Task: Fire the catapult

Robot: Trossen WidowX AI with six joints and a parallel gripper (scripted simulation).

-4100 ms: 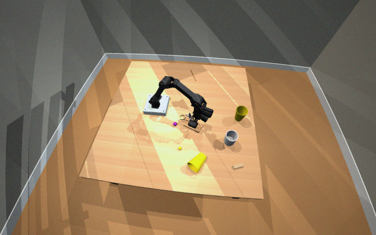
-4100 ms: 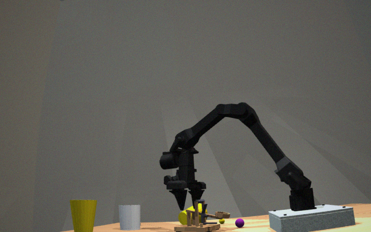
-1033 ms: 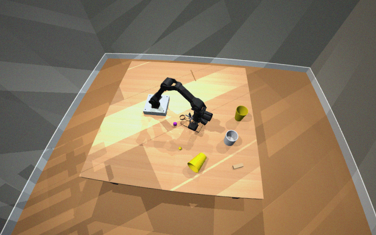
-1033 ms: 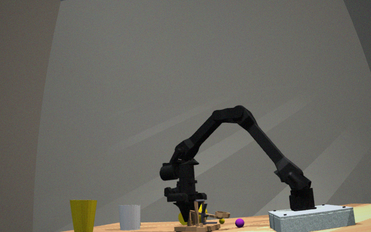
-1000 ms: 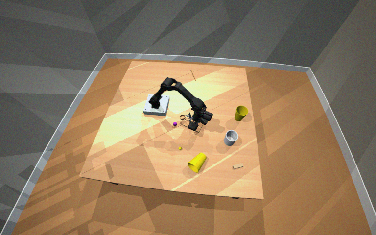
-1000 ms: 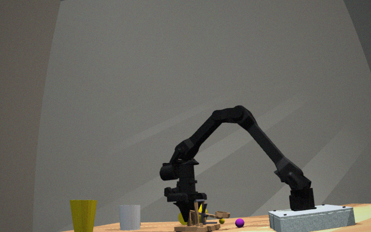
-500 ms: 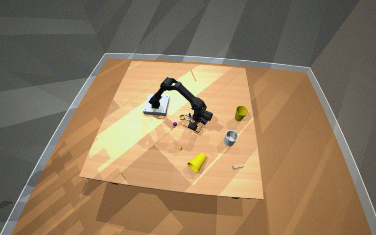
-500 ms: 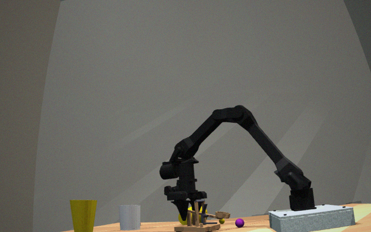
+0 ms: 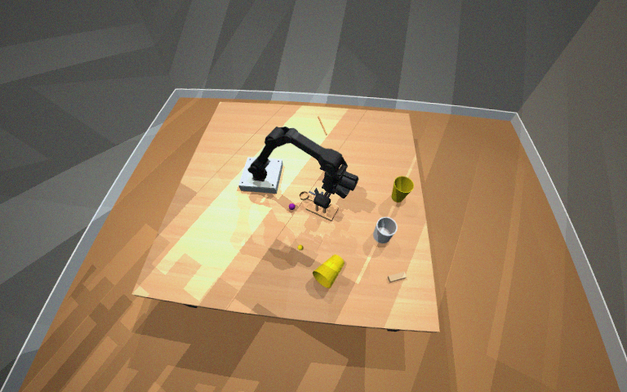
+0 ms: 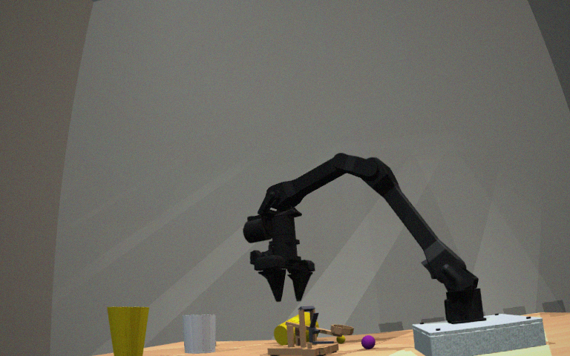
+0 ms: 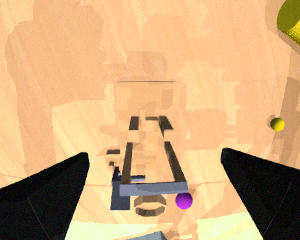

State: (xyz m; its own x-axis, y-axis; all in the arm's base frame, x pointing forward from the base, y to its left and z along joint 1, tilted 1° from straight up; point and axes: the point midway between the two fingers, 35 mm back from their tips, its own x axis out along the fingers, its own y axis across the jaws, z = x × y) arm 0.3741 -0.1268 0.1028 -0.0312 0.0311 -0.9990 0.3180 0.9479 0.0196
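My gripper tip is now 18 cm past the purple ball, 11 cm above it and 1 cm to the left of it. From my gripper tip the other things lie so: white mug: 27 cm ahead, 9 cm below, 8 cm to the right; then wooden catapult: 7 cm below, 6 cm behind, 4 cm to the left; then yellow ball: 21 cm to the right, 11 cm below, 9 cm behind.
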